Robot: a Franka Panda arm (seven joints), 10 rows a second.
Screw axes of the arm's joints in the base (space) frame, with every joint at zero. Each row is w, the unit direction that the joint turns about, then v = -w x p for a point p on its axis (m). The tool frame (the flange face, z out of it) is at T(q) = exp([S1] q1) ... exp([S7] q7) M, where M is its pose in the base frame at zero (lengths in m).
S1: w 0 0 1 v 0 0 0
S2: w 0 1 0 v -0.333 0 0
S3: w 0 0 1 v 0 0 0
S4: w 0 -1 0 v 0.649 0 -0.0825
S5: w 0 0 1 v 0 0 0
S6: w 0 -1 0 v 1.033 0 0
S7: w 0 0 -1 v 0 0.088 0
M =
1 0 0 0.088
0 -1 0 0
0 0 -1 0.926
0 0 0 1
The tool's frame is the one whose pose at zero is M.
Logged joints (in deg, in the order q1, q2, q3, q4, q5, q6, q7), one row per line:
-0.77 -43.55 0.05 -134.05 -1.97 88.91 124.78
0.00 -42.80 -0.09 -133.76 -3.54 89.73 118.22
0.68 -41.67 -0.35 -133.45 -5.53 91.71 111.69
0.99 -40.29 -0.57 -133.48 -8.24 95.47 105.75
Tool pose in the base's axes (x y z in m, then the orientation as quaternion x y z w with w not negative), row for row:
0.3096 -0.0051 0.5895 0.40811 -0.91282 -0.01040 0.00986
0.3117 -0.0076 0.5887 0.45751 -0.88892 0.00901 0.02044
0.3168 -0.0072 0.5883 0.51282 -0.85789 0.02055 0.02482
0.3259 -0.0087 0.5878 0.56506 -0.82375 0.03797 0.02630
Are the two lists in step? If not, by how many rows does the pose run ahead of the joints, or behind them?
The pose runs 1 row behind the joints: the pose in row i belongs to the joints in row i - 1.
